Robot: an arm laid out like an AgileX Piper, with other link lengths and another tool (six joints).
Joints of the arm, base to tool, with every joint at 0 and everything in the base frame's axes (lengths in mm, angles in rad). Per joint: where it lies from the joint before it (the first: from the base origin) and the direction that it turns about. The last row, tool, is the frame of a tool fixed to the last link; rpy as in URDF.
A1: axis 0 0 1 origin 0 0 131.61
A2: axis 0 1 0 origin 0 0 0
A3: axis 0 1 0 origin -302.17 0 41.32
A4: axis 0.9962 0 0.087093 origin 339.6 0 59.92
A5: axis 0 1 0 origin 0 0 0
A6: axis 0.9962 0 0.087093 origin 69.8 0 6.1
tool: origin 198.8 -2 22.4 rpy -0.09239 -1.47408 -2.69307
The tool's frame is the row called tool.
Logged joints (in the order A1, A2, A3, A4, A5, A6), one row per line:
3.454 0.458 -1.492 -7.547 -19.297 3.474
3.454 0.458 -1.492 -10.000 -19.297 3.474
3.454 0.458 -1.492 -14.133 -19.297 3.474
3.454 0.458 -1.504 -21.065 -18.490 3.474
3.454 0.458 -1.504 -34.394 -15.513 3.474
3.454 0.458 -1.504 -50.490 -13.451 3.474
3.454 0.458 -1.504 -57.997 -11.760 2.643
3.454 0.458 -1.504 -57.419 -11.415 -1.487
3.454 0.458 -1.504 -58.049 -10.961 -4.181
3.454 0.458 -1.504 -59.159 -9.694 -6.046
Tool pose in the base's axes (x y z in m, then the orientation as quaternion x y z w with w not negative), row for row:
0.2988 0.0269 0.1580 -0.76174 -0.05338 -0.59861 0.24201
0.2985 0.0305 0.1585 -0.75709 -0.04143 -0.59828 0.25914
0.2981 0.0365 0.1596 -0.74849 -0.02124 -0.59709 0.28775
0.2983 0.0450 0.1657 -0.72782 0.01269 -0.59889 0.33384
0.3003 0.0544 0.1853 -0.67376 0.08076 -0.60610 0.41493
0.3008 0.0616 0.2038 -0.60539 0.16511 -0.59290 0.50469
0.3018 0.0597 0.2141 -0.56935 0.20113 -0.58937 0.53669
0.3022 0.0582 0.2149 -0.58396 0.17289 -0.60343 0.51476
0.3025 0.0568 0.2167 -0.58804 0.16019 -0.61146 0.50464
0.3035 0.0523 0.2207 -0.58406 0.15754 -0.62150 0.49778
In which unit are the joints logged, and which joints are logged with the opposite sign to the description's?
The joints are logged in degrees. Opposite sign: A2, A3, A4, A5.
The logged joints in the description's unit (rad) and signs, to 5 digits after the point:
0.06028 -0.00799 0.02604 0.13172 0.33680 0.06063
0.06028 -0.00799 0.02604 0.17453 0.33680 0.06063
0.06028 -0.00799 0.02604 0.24667 0.33680 0.06063
0.06028 -0.00799 0.02625 0.36765 0.32271 0.06063
0.06028 -0.00799 0.02625 0.60029 0.27075 0.06063
0.06028 -0.00799 0.02625 0.88122 0.23476 0.06063
0.06028 -0.00799 0.02625 1.01224 0.20525 0.04613
0.06028 -0.00799 0.02625 1.00215 0.19923 -0.02595
0.06028 -0.00799 0.02625 1.01315 0.19131 -0.07297
0.06028 -0.00799 0.02625 1.03252 0.16919 -0.10552

